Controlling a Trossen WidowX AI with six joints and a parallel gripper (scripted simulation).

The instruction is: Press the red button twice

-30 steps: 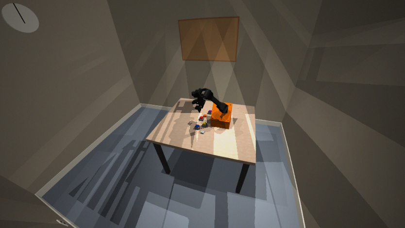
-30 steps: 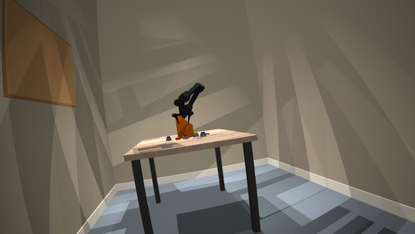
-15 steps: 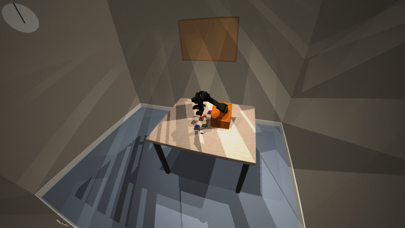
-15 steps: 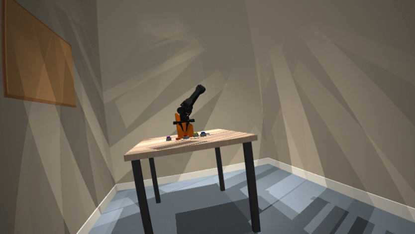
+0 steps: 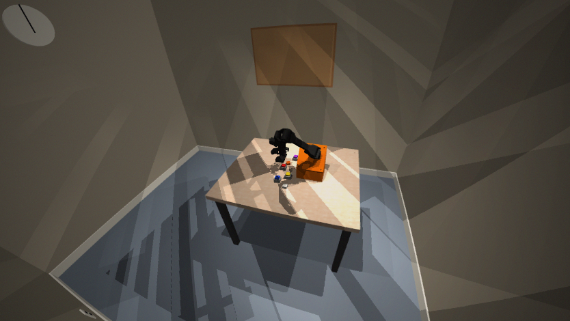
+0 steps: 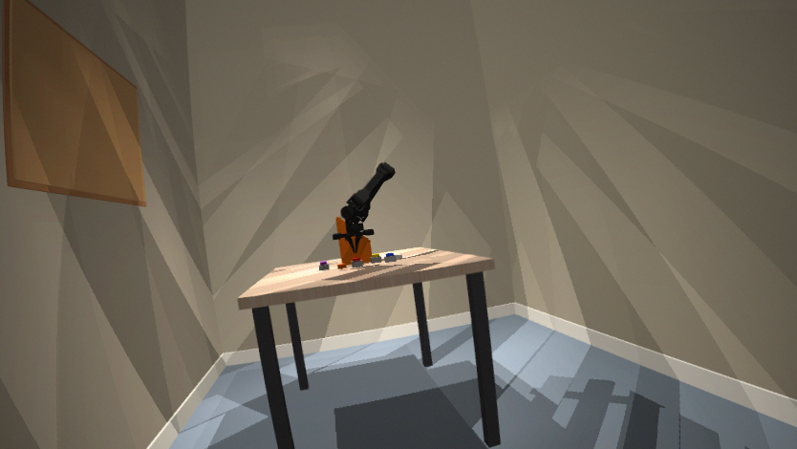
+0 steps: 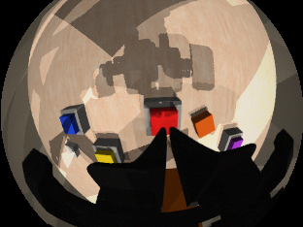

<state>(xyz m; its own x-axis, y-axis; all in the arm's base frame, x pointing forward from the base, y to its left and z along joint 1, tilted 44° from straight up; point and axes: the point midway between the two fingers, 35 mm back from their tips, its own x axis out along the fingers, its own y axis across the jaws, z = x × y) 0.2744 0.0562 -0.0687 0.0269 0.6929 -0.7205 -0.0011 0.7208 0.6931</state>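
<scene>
Now: gripper tip 30 mm above the red button. Round my gripper tip: blue button (160 mm to the left, 30 mm below); orange block (30 mm behind, 70 mm to the right, 50 mm below); yellow button (70 mm behind, 100 mm to the left, 30 mm below).
</scene>
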